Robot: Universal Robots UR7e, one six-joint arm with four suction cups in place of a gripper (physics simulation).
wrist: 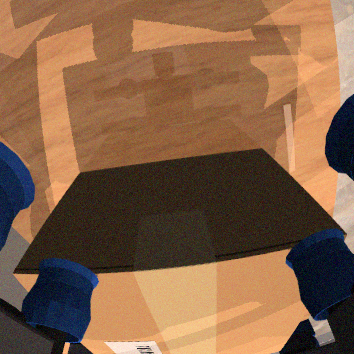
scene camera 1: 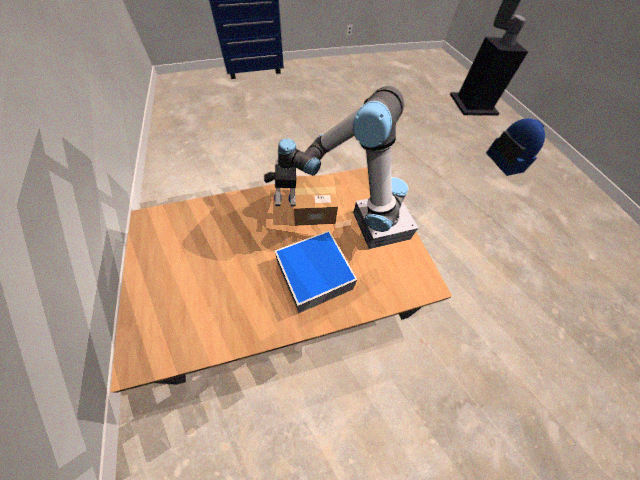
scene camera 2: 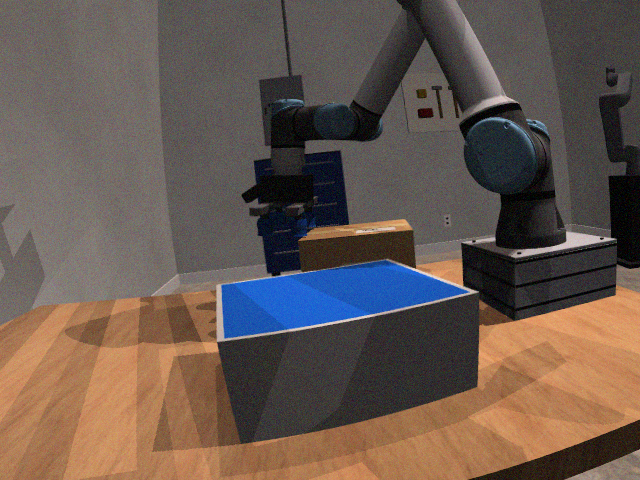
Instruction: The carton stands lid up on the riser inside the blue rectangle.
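The brown carton point(scene camera 1: 315, 215) point(scene camera 2: 356, 250) point(wrist: 175, 200) stands on the table, behind the riser and apart from it. A white label and a pale tape strip show on its top face. The grey riser point(scene camera 1: 330, 295) point(scene camera 2: 413, 356) stands nearer the front. The blue rectangle point(scene camera 1: 316, 268) point(scene camera 2: 330, 294), edged in white, covers its top and bears no carton. My suction gripper point(scene camera 1: 285, 201) point(scene camera 2: 284, 224) is open and holds nothing. It hangs beside the carton, left of it in both scene views. Blue cups show around the carton in the wrist view; contact cannot be told.
The wooden table point(scene camera 1: 180, 310) point(scene camera 2: 103, 403) carries the arm's base block point(scene camera 1: 390, 235) point(scene camera 2: 563, 281) to the right of carton and riser. A blue drawer cabinet point(scene camera 1: 250, 43) point(scene camera 2: 328, 191) stands behind the table. A black pedestal point(scene camera 1: 491, 74) stands on the floor at the back right.
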